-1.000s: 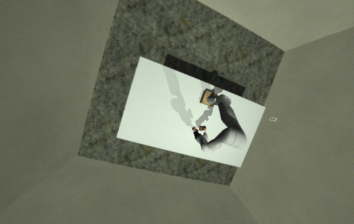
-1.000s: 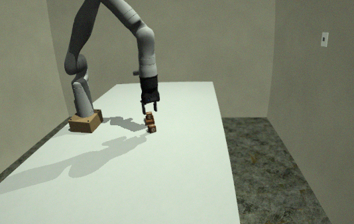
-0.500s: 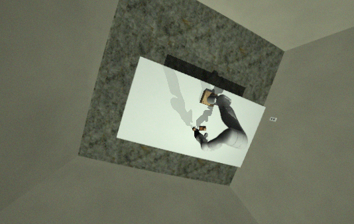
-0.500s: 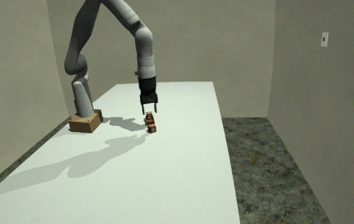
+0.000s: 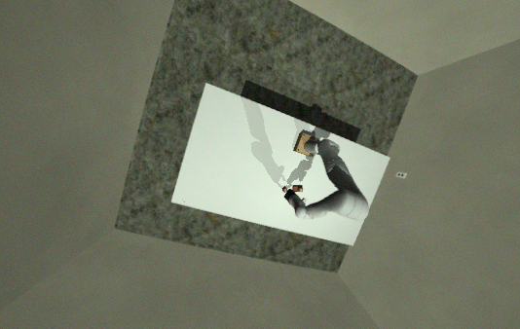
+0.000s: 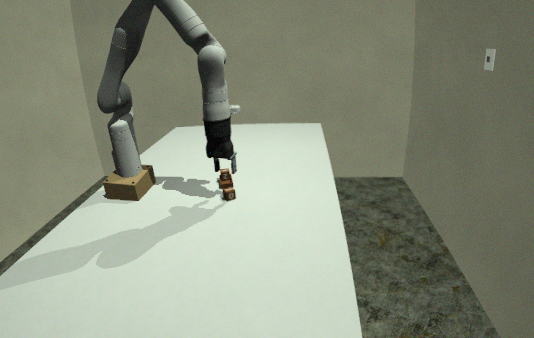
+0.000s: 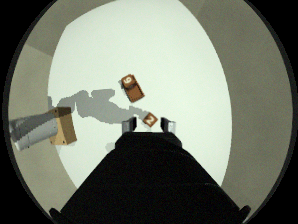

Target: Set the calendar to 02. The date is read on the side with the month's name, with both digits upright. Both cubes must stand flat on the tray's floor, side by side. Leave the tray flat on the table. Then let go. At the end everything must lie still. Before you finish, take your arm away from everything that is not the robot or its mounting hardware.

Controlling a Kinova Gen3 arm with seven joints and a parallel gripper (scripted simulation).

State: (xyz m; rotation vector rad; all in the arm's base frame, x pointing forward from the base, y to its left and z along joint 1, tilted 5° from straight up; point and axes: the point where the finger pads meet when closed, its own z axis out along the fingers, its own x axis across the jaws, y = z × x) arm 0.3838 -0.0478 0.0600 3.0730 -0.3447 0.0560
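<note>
My hand is 90 mm above the brown calendar cube. Also, from my hand: brown tray (30 mm behind, 100 mm to the left, 100 mm below).
</note>
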